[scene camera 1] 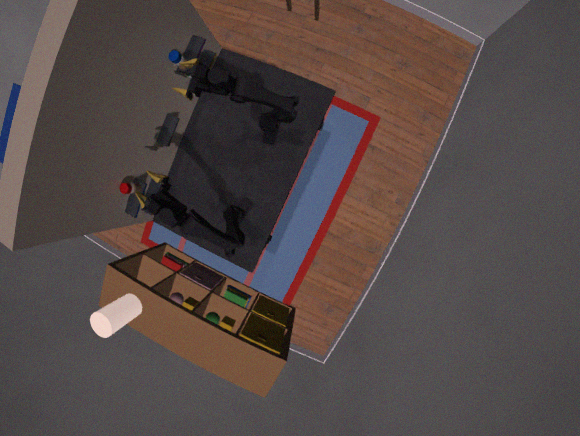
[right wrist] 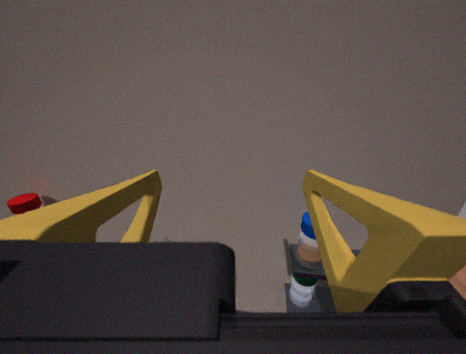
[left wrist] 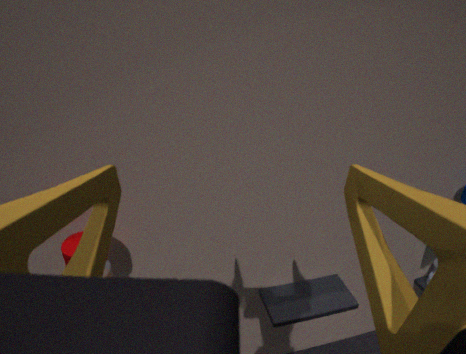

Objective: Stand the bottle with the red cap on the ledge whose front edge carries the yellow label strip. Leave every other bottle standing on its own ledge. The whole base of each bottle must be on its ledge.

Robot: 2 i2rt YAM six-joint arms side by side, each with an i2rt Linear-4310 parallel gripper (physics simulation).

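Places are measured from the left arm's base along level axes (x up, y ahead, z left), in millimetres.
Pixels of known places: left gripper, fingertip midpoint: (scene camera 1: pixel 141 181) (left wrist: pixel 232 177); right gripper, fingertip midpoint: (scene camera 1: pixel 176 76) (right wrist: pixel 232 178); left arm's base, origin of the base link: (scene camera 1: pixel 240 213); right arm's base, origin of the base link: (scene camera 1: pixel 272 127).
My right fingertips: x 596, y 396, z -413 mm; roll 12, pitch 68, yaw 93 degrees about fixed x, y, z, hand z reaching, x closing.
For each thing: its middle in the pictures, then the offset to it from my right fingertips. "pt": a spot on its surface instead. Level surfaces: height alone.
- bottle with the red cap, body centre: (left wrist: pixel 91 273) (right wrist: pixel 32 216) (scene camera 1: pixel 131 188) dx -244, dy +80, dz +578 mm
- bottle with the blue cap, body centre: (right wrist: pixel 312 239) (scene camera 1: pixel 179 60) dx -244, dy +237, dz -78 mm
- ledge with a purple strip, surface spot: (right wrist: pixel 300 274) pt dx -300, dy +192, dz -65 mm
- bottle with a green cap, body centre: (left wrist: pixel 445 268) (right wrist: pixel 302 283) dx -384, dy +238, dz -77 mm
- lower ledge, body centre: (right wrist: pixel 327 303) (scene camera 1: pixel 203 67) dx -442, dy +250, dz -142 mm
- bare dark ledge, body centre: (left wrist: pixel 308 298) (scene camera 1: pixel 167 130) dx -372, dy +160, dz +247 mm
- black table, its level: dx -596 mm
The bottle with the red cap (scene camera 1: pixel 126 188) (left wrist: pixel 74 246) (right wrist: pixel 25 202) is at the lower left in scene camera 1; its base is hidden. My left gripper (scene camera 1: pixel 149 188) (left wrist: pixel 232 177) is open and empty, beside that bottle in scene camera 1. My right gripper (scene camera 1: pixel 185 77) (right wrist: pixel 232 178) is open and empty, near the bottle with the blue cap (scene camera 1: pixel 175 56) (right wrist: pixel 308 242). That bottle stands on a ledge with a purple strip (right wrist: pixel 300 274). A bottle with a green cap (right wrist: pixel 302 292) stands on a lower ledge (right wrist: pixel 326 300). The yellow label strip cannot be made out.
A bare dark ledge (scene camera 1: pixel 168 130) (left wrist: pixel 310 300) is on the wall between the two grippers. Another ledge (scene camera 1: pixel 132 205) lies below the red cap in scene camera 1. The black table (scene camera 1: pixel 270 170) carries both arms. A wooden compartment shelf (scene camera 1: pixel 200 340) stands beyond the table's lower end.
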